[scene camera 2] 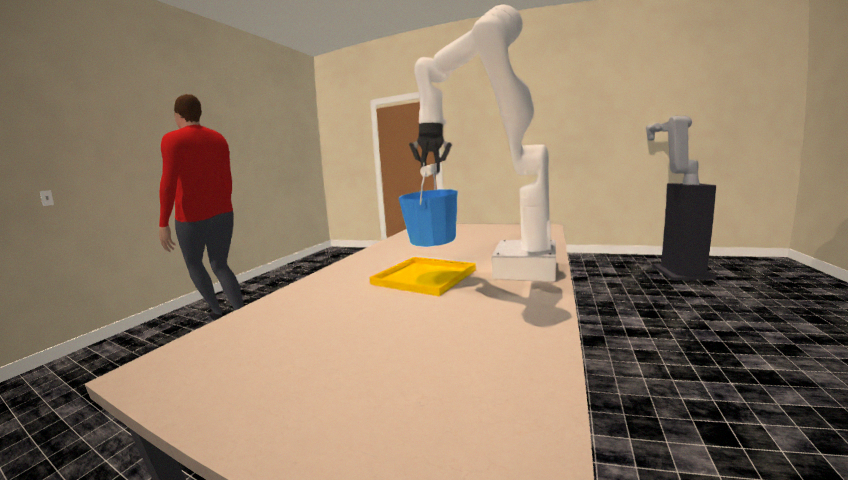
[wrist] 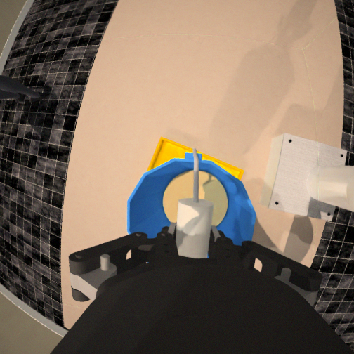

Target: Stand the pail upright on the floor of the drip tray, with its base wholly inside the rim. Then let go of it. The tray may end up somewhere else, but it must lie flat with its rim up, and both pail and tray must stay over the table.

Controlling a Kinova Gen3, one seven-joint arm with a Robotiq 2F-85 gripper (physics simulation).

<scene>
In view: my gripper [scene camera 2: 430,175], a blue pail [scene camera 2: 430,216] and a yellow drip tray [scene camera 2: 428,276].
The yellow drip tray also shows in the wrist view [wrist: 166,149]. My gripper also shows in the wrist view [wrist: 191,232].
</scene>
